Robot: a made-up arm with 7 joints.
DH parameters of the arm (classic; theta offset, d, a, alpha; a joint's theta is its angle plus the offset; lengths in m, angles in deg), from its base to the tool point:
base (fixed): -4.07 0 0 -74.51
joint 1: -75.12 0.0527 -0.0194 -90
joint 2: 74 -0.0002 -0.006 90
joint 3: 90 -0.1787 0.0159 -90
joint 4: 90 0.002 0.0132 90
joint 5: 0 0.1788 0 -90
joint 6: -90 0 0.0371 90
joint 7: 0 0.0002 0 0
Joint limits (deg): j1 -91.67..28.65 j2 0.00..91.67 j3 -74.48..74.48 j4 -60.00..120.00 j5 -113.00..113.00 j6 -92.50..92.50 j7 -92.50..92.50
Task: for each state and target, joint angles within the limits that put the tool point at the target. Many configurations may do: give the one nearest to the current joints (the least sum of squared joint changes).
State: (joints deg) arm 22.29 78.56 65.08 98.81 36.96 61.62 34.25
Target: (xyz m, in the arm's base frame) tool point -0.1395 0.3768 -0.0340
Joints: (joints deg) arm 19.50 86.81 65.18 114.53 35.89 72.18 34.25
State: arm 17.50 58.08 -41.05 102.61 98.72 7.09 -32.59
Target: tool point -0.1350 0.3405 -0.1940
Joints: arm 3.87 38.19 -37.80 120.00 90.42 41.62 -32.59
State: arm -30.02 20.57 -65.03 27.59 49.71 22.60 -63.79
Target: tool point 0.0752 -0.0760 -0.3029
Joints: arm -17.32 15.13 -74.48 16.46 49.86 20.84 -63.79
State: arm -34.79 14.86 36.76 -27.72 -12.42 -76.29 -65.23
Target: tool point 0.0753 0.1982 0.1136
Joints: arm -52.22 48.24 58.06 -28.28 -16.64 -70.07 -65.23
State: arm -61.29 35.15 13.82 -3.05 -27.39 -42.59 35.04
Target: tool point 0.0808 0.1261 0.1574
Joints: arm -74.29 47.33 31.67 -37.51 -27.54 -48.38 35.04
